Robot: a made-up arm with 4 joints.
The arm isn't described. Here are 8 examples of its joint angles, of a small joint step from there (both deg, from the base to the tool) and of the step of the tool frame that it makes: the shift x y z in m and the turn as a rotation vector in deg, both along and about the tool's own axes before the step.
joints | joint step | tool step
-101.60 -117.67 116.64 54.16 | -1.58 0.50 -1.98 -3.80 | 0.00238 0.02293 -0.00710 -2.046 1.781 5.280
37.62 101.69 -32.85 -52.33 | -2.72 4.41 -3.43 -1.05 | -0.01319 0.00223 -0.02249 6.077 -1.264 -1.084
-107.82 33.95 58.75 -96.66 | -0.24 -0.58 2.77 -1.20 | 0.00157 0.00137 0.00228 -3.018 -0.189 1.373
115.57 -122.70 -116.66 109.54 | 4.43 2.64 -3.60 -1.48 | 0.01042 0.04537 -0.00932 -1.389 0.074 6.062
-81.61 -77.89 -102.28 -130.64 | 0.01 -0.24 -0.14 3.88 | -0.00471 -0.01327 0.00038 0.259 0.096 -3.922
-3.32 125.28 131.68 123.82 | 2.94 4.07 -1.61 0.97 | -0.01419 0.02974 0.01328 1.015 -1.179 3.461
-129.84 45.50 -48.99 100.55 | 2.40 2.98 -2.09 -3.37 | -0.00253 -0.01417 0.00127 -3.860 0.568 0.109
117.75 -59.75 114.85 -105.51 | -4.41 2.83 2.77 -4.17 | 0.01052 0.00094 0.00717 -4.584 2.375 8.786
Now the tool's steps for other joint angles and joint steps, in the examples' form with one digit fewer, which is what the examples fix.
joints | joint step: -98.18 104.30 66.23 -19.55 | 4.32 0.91 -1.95 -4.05
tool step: 0.0232 0.0329 0.0104 -2.08 1.74 7.46
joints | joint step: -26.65 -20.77 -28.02 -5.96 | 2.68 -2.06 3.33 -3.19
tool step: 0.0236 0.0160 0.0060 -0.13 -0.83 5.48
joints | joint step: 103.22 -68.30 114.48 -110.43 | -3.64 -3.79 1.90 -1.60
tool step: 0.0168 -0.0062 0.0004 -4.69 -3.43 3.07
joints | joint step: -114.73 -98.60 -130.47 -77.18 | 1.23 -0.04 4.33 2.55
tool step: -0.0045 -0.0148 0.0099 -4.57 -0.34 -1.62
